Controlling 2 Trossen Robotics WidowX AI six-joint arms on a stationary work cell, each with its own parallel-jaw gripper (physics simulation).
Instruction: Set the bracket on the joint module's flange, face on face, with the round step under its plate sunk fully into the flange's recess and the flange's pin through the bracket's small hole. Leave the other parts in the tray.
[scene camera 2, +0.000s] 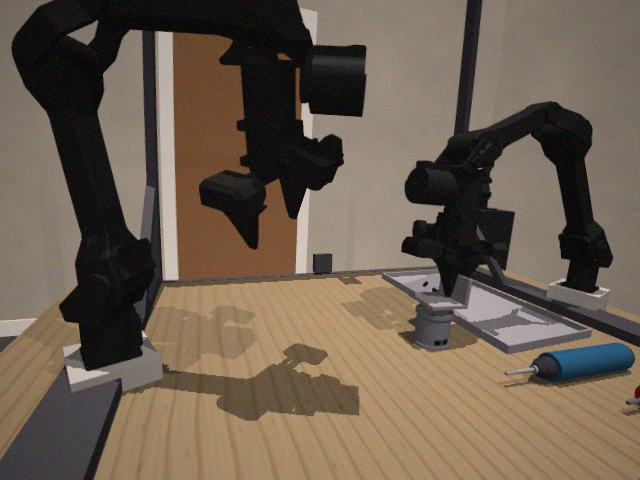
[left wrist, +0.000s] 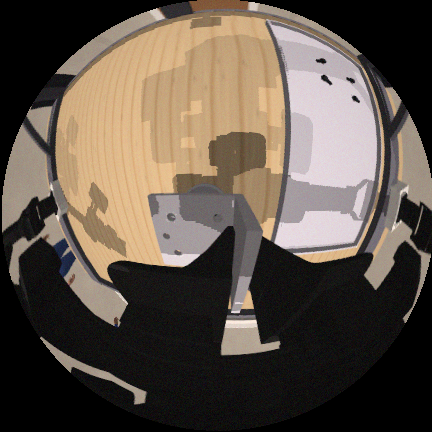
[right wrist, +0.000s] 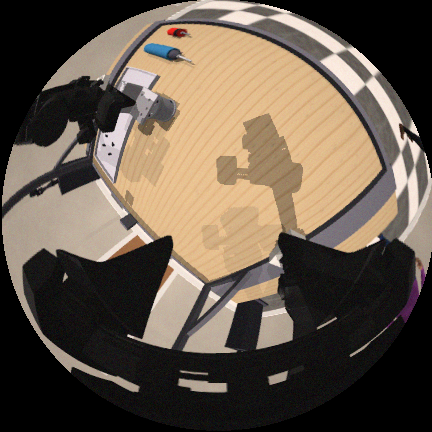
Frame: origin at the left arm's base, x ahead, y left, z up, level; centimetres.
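Seen in the pictures: left gripper, fingertip midpoint: (scene camera 2: 449, 296) (left wrist: 235, 231) (right wrist: 133, 102); right gripper, fingertip midpoint: (scene camera 2: 274, 232) (right wrist: 226, 239); left arm's base at its link origin: (scene camera 2: 579, 287); right arm's base at its link origin: (scene camera 2: 111, 352) (left wrist: 53, 202).
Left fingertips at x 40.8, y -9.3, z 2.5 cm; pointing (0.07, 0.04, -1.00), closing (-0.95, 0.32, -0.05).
Offsets run from my left fingertips to a thing's top centre. "spot": to the spot under its first point.
The grey L-shaped bracket (scene camera 2: 462, 293) (left wrist: 195, 237) (right wrist: 146, 106) is above the joint module {dx +3.8, dy -0.2, dz -1.2 cm} (scene camera 2: 433, 333) (left wrist: 205, 188) (right wrist: 167, 108), its holed plate roughly level and its other wall upright. The plate hides most of the flange in the left wrist view; step, recess and pin are hidden, and I cannot tell whether the faces touch. My left gripper (scene camera 2: 448, 293) (left wrist: 235, 231) is shut on the bracket's upright wall. My right gripper (scene camera 2: 272, 232) (right wrist: 226, 239) is open and empty, high above the table at the left of the scene view.
The tray {dx -20.2, dy -7.0, dz -6.0 cm} (scene camera 2: 509, 347) (left wrist: 288, 125) (right wrist: 119, 131) lies just behind the module, with several small black screws {dx -20.3, dy -19.1, dz -6.1 cm} (scene camera 2: 424, 283) {dx -18.9, dy -14.7, dz -6.1 cm} (left wrist: 326, 79) (right wrist: 107, 145) in it. A blue-handled tool {spot: dx -6.3, dy +20.6, dz -4.3 cm} (scene camera 2: 594, 360) (right wrist: 159, 51) and a red one {spot: dx -5.0, dy +26.1, dz -6.0 cm} (scene camera 2: 637, 393) (right wrist: 176, 32) lie on the table.
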